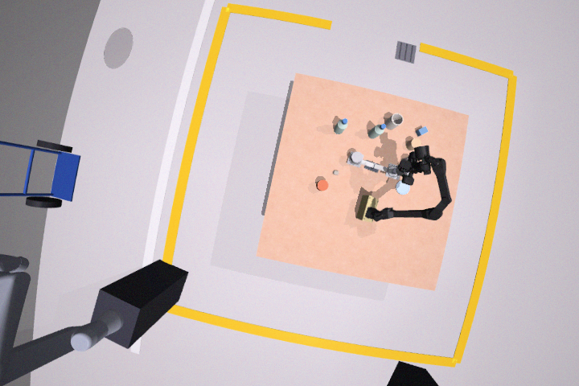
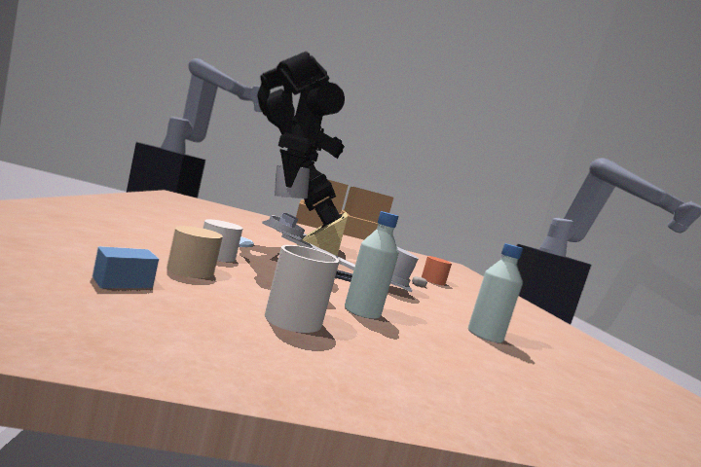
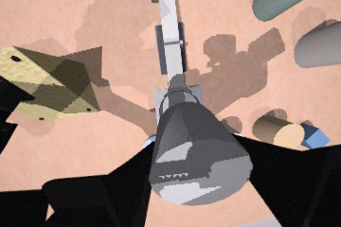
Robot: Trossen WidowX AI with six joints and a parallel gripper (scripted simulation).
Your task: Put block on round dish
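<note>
My gripper tip is now 10 mm to the right of the small block and 80 mm above it. Also, from my gripper tip: grey cup (20 mm to the right, 10 mm above); round pale blue dish (60 mm behind, 120 mm to the right, 160 mm below); white cylinder (110 mm ahead, 100 mm to the right, 130 mm below).
</note>
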